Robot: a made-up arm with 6 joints. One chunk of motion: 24 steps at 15 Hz.
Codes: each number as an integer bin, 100 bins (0 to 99) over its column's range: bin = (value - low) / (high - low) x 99, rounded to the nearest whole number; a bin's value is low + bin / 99 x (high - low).
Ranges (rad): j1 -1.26..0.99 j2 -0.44..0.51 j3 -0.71..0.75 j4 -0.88..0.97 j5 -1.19..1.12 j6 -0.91..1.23
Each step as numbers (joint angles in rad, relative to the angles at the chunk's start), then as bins.
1 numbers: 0.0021 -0.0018 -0.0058 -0.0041 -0.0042 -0.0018
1 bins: 56 46 48 47 51 42
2 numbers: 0.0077 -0.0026 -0.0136 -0.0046 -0.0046 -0.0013
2 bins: 56 46 47 47 51 42
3 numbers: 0.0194 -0.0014 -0.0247 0.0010 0.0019 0.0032
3 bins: 56 46 46 47 51 42
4 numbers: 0.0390 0.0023 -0.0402 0.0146 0.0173 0.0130
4 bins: 57 46 45 48 52 43
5 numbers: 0.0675 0.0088 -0.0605 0.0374 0.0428 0.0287
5 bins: 58 47 44 49 53 43
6 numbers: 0.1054 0.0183 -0.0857 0.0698 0.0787 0.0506
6 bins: 60 48 42 51 54 44
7 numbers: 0.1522 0.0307 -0.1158 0.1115 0.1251 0.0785
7 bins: 62 49 40 53 56 46
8 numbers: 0.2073 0.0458 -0.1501 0.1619 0.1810 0.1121
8 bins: 65 51 38 56 59 47
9 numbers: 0.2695 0.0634 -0.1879 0.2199 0.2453 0.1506
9 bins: 67 52 35 59 62 49
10 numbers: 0.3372 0.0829 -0.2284 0.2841 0.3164 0.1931
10 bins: 70 54 33 62 65 51
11 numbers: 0.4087 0.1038 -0.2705 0.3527 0.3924 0.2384
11 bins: 73 57 30 66 68 53
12 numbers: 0.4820 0.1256 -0.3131 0.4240 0.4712 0.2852
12 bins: 77 59 27 70 71 55
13 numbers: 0.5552 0.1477 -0.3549 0.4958 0.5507 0.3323
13 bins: 80 61 24 74 75 57
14 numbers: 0.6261 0.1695 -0.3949 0.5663 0.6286 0.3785
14 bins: 83 64 21 77 78 60
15 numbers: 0.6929 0.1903 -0.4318 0.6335 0.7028 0.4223
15 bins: 86 66 19 81 81 62
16 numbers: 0.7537 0.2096 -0.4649 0.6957 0.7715 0.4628
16 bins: 89 68 17 84 84 64
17 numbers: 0.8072 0.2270 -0.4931 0.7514 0.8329 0.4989
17 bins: 91 70 15 87 87 65
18 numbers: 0.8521 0.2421 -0.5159 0.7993 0.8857 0.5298
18 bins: 93 71 13 90 89 67
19 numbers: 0.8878 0.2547 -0.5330 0.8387 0.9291 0.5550
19 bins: 95 72 12 92 91 68
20 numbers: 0.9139 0.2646 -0.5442 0.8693 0.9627 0.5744
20 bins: 96 73 11 94 92 69
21 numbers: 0.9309 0.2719 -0.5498 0.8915 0.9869 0.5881
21 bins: 96 74 11 95 93 69
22 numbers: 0.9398 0.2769 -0.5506 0.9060 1.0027 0.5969
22 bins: 97 75 11 96 94 70
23 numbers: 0.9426 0.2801 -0.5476 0.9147 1.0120 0.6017
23 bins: 97 75 11 96 94 70
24 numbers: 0.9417 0.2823 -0.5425 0.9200 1.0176 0.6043
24 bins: 97 75 11 96 95 70
